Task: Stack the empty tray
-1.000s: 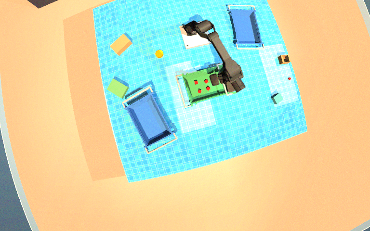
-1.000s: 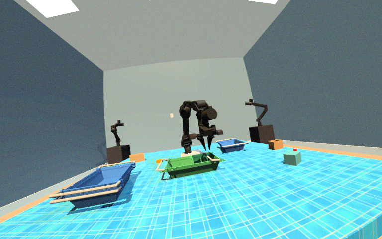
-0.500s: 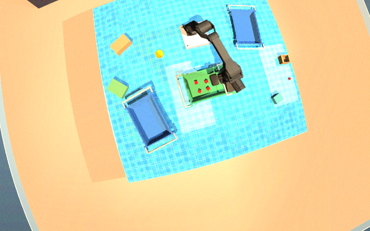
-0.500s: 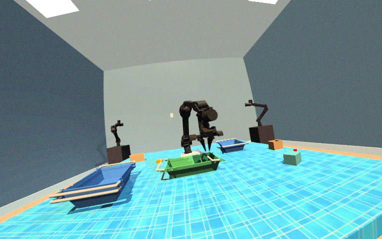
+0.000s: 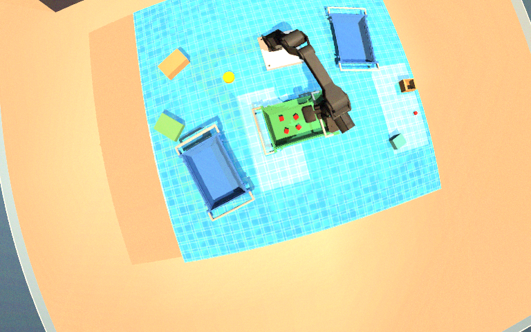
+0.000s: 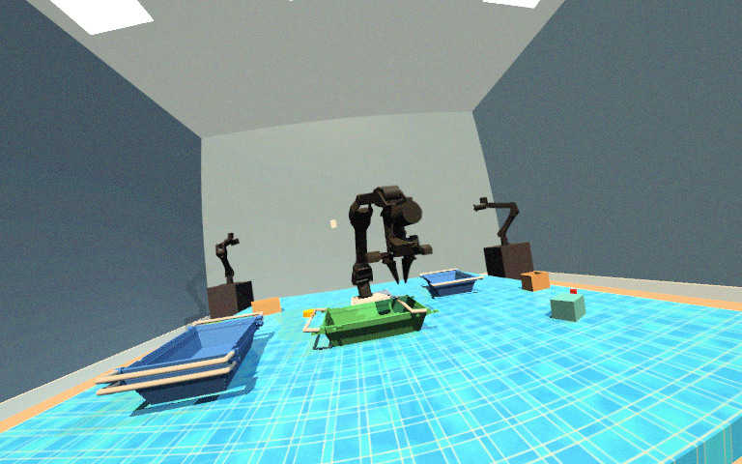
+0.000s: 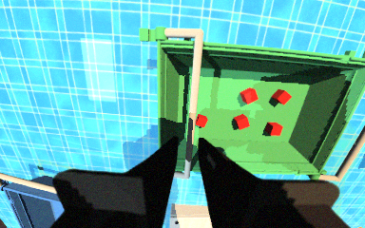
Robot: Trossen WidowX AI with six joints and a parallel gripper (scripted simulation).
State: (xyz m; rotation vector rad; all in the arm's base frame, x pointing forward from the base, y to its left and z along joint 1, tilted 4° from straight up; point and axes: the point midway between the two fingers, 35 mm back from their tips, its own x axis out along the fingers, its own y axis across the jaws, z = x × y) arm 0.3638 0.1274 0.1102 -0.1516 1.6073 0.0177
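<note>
Right now the blue tray is 34 cm behind my gripper tip, 25 cm to the left of it and 7 cm below it. The rest, counted from my gripper tip: yellow disc 25 cm behind, 35 cm to the right, 11 cm below; teal cube 17 cm ahead, 35 cm to the left, 9 cm below; brown box 8 cm behind, 48 cm to the left, 10 cm below.
</note>
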